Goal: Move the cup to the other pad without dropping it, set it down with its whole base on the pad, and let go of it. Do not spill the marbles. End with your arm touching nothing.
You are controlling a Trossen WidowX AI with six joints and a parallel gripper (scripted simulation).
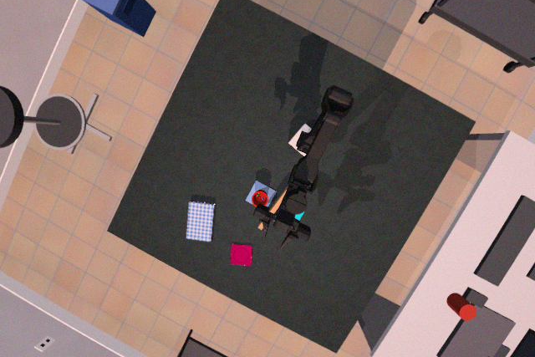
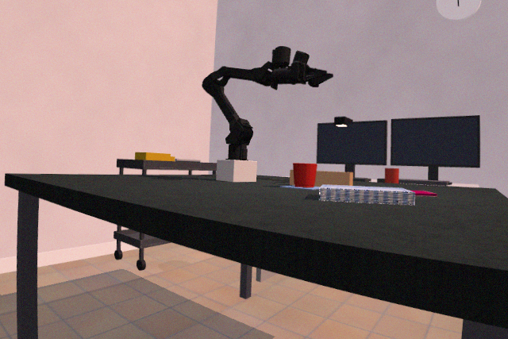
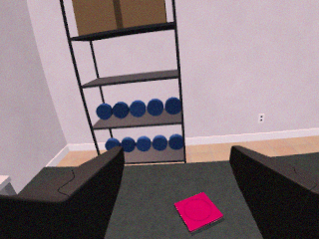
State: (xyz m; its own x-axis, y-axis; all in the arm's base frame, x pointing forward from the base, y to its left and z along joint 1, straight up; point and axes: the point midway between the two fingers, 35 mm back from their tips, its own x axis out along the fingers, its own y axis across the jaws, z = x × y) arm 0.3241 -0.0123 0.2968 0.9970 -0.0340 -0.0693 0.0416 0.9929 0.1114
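The red cup is 350 mm below my hand, 80 mm to the right of it and 10 mm behind it. Also, from my hand: blue marble: 360 mm below, 70 mm to the right, 10 mm behind; then wooden bar: 360 mm below, 10 mm to the right, 10 mm ahead; then green marble: 360 mm below, 100 mm to the right, 10 mm behind.
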